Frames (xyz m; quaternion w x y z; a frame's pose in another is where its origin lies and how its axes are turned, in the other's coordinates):
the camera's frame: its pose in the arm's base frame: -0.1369 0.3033 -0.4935 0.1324 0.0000 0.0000 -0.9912
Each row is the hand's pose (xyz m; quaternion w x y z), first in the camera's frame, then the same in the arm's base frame.
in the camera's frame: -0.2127 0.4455 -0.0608 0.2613 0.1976 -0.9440 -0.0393
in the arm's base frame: 0.1853 -0.0708 -0.5543 0.0044 0.9095 0.3208 0.2642
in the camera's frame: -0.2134 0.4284 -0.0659 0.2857 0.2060 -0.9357 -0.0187
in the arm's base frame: 0.1815 -0.0541 -0.5594 0.0193 -0.9002 -0.3281 -0.2857
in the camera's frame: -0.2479 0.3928 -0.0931 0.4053 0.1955 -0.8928 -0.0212
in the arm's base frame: 0.2054 -0.0107 -0.5866 0.0326 -0.8590 -0.3120 -0.4045
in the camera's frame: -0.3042 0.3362 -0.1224 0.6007 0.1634 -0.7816 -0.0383
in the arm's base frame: 0.2449 0.0587 -0.6159 0.0416 -0.7531 -0.2655 -0.6005
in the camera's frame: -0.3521 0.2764 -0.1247 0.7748 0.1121 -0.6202 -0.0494
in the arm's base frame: 0.2754 0.1290 -0.6182 0.0536 -0.5999 -0.1932 -0.7745
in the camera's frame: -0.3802 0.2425 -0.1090 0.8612 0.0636 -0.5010 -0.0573
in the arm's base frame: 0.2936 0.1691 -0.6025 0.0572 -0.4882 -0.1294 -0.8612
